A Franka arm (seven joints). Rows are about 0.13 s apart.
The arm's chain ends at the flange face. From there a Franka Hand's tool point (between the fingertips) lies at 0.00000 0.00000 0.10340 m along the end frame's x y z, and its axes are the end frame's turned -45 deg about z.
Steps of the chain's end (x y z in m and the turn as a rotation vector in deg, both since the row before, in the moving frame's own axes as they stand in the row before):
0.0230, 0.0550, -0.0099, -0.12, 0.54, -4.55
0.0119, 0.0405, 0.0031, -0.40, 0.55, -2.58
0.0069, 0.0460, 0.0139, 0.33, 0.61, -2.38
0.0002, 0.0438, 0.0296, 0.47, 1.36, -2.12
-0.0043, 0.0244, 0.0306, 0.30, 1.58, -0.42
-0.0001, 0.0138, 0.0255, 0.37, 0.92, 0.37
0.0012, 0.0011, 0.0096, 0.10, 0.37, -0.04
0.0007, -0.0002, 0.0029, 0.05, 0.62, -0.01
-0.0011, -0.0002, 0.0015, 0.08, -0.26, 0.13
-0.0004, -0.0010, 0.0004, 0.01, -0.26, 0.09
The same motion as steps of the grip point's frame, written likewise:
-0.0221, 0.0560, -0.0099, -0.47, 0.30, -4.55
-0.0200, 0.0383, 0.0031, -0.67, 0.11, -2.58
-0.0264, 0.0377, 0.0139, -0.20, 0.66, -2.38
-0.0285, 0.0322, 0.0296, -0.63, 1.29, -2.12
-0.0179, 0.0158, 0.0306, -0.91, 1.33, -0.42
-0.0082, 0.0104, 0.0255, -0.39, 0.91, 0.37
0.0007, 0.0020, 0.0096, -0.19, 0.33, -0.04
0.0015, 0.0011, 0.0029, -0.40, 0.47, -0.01
-0.0009, -0.0014, 0.0015, 0.24, -0.13, 0.13
0.0001, -0.0013, 0.0004, 0.19, -0.18, 0.09

